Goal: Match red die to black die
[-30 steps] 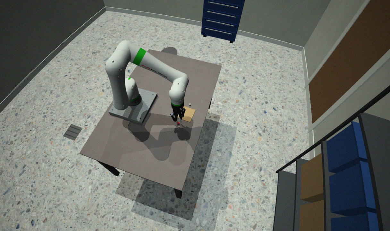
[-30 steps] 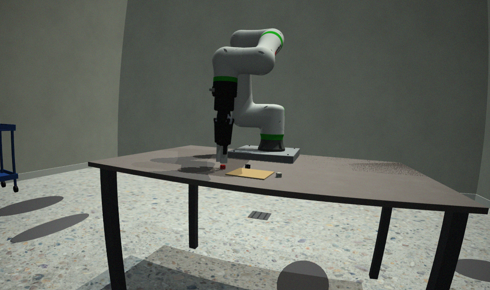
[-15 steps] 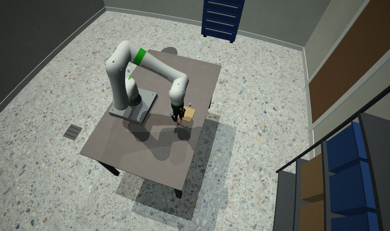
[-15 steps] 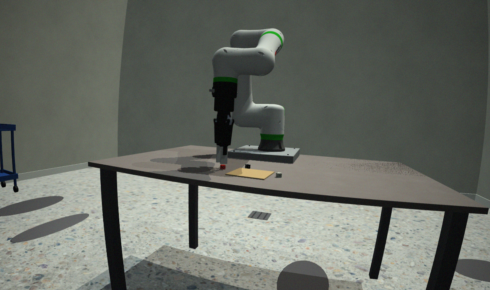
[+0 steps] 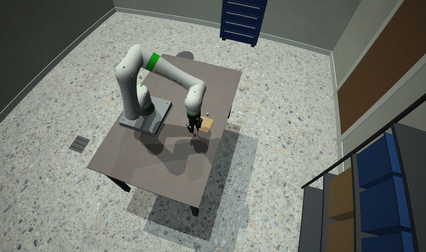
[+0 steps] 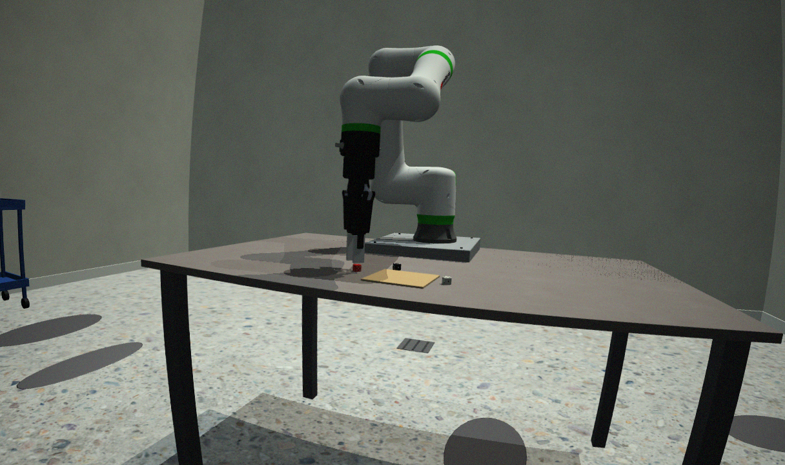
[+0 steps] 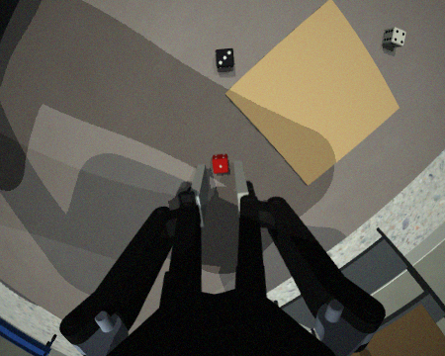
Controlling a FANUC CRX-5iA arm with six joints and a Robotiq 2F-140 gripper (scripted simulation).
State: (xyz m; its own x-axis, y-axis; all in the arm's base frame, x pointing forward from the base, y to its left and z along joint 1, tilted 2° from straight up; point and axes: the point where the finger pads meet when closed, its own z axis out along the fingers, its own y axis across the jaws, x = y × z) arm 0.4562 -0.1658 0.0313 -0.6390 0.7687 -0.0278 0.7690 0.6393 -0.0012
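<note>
My gripper is now 5 cm above the red die. Round my hand: tan mat (12 cm to the left, 5 cm below, 4 cm ahead); white die (22 cm to the left, 6 cm ahead, 5 cm below); black die (9 cm to the left, 6 cm behind, 5 cm below).
</note>
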